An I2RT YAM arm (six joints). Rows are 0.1 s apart.
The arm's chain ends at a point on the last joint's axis. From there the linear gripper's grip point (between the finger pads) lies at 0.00 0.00 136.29 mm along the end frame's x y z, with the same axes.
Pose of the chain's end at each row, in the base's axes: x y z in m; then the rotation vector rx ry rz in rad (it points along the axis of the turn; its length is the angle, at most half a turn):
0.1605 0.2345 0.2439 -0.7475 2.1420 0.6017
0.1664 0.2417 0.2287 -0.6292 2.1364 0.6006
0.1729 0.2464 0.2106 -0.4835 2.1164 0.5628
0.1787 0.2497 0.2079 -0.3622 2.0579 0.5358
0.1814 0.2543 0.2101 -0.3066 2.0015 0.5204
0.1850 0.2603 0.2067 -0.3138 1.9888 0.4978
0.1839 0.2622 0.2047 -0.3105 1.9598 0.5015
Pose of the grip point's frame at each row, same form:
0.2303 0.3197 0.1636 -0.7475 2.1420 0.6017
0.2438 0.3242 0.1527 -0.6292 2.1364 0.6006
0.2616 0.3218 0.1397 -0.4835 2.1164 0.5628
0.2782 0.3189 0.1455 -0.3622 2.0579 0.5358
0.2872 0.3203 0.1550 -0.3066 2.0015 0.5204
0.2922 0.3249 0.1526 -0.3138 1.9888 0.4978
0.2925 0.3272 0.1542 -0.3105 1.9598 0.5015

